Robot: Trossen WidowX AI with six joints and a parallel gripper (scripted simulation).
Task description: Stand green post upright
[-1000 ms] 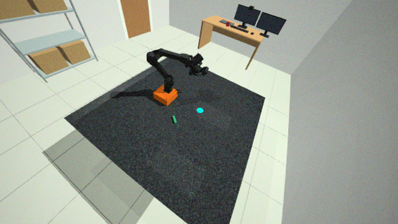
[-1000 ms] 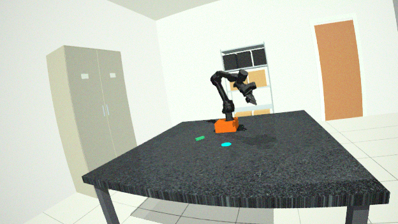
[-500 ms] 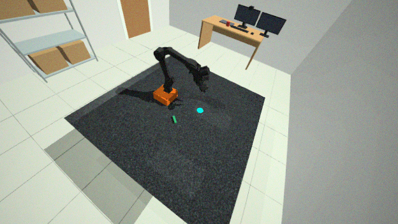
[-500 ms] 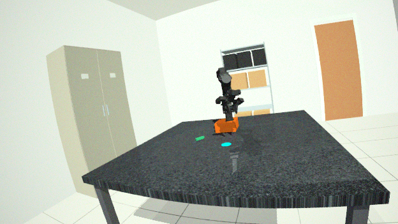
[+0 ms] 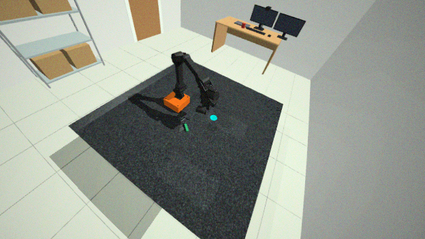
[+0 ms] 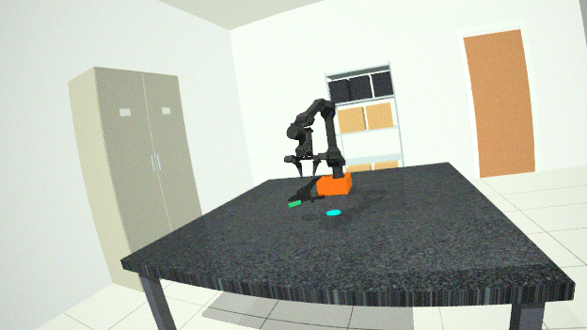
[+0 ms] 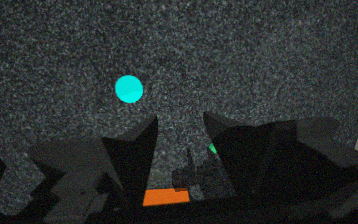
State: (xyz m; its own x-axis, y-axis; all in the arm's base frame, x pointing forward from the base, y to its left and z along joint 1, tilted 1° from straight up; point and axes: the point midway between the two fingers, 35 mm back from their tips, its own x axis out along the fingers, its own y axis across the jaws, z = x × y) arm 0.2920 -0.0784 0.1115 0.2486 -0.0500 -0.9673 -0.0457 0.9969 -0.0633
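The green post lies 14 cm below my gripper tip, 11 cm to the right of it and 10 cm behind it. From my gripper tip the other things lie so: cyan circle 15 cm below, 10 cm to the left, 4 cm ahead.
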